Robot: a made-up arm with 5 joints. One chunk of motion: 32 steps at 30 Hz.
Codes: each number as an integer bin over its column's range. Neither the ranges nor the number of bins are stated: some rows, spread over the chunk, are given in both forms.
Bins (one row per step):
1: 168 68 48 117 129
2: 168 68 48 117 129
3: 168 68 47 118 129
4: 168 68 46 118 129
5: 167 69 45 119 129
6: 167 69 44 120 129
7: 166 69 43 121 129
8: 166 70 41 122 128
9: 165 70 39 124 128
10: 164 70 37 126 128
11: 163 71 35 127 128
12: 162 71 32 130 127
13: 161 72 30 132 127
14: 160 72 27 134 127
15: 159 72 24 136 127
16: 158 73 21 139 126
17: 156 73 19 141 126
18: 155 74 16 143 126
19: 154 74 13 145 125
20: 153 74 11 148 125
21: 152 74 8 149 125
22: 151 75 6 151 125
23: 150 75 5 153 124
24: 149 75 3 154 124
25: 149 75 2 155 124
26: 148 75 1 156 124
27: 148 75 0 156 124
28: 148 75 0 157 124
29: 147 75 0 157 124
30: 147 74 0 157 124
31: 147 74 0 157 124
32: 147 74 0 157 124
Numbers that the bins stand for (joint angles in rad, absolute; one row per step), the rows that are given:
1: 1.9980 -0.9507 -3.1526 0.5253 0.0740
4: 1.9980 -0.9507 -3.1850 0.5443 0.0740
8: 1.8993 -0.9180 -3.2660 0.6204 0.0247
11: 1.7513 -0.9017 -3.3631 0.7155 0.0247
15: 1.5540 -0.8854 -3.5413 0.8867 -0.0247
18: 1.3567 -0.8528 -3.6709 1.0198 -0.0740
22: 1.1593 -0.8365 -3.8328 1.1720 -0.1233
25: 1.0607 -0.8365 -3.8976 1.2480 -0.1727
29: 0.9620 -0.8365 -3.9300 1.2861 -0.1727
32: 0.9620 -0.8528 -3.9300 1.2861 -0.1727
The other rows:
2: 1.9980 -0.9507 -3.1526 0.5253 0.0740
3: 1.9980 -0.9507 -3.1688 0.5443 0.0740
5: 1.9487 -0.9344 -3.2012 0.5633 0.0740
6: 1.9487 -0.9344 -3.2174 0.5824 0.0740
7: 1.8993 -0.9344 -3.2336 0.6014 0.0740
9: 1.8500 -0.9180 -3.2984 0.6584 0.0247
10: 1.8007 -0.9180 -3.3307 0.6965 0.0247
12: 1.7020 -0.9017 -3.4117 0.7725 -0.0247
13: 1.6527 -0.8854 -3.4441 0.8106 -0.0247
14: 1.6033 -0.8854 -3.4927 0.8486 -0.0247
16: 1.5047 -0.8691 -3.5899 0.9437 -0.0740
17: 1.4060 -0.8691 -3.6223 0.9818 -0.0740
19: 1.3073 -0.8528 -3.7195 1.0578 -0.1233
20: 1.2580 -0.8528 -3.7518 1.1149 -0.1233
21: 1.2087 -0.8528 -3.8004 1.1339 -0.1233
23: 1.1100 -0.8365 -3.8490 1.2100 -0.1727
24: 1.0607 -0.8365 -3.8814 1.2290 -0.1727
26: 1.0113 -0.8365 -3.9138 1.2671 -0.1727
27: 1.0113 -0.8365 -3.9300 1.2671 -0.1727
28: 1.0113 -0.8365 -3.9300 1.2861 -0.1727
30: 0.9620 -0.8528 -3.9300 1.2861 -0.1727
31: 0.9620 -0.8528 -3.9300 1.2861 -0.1727

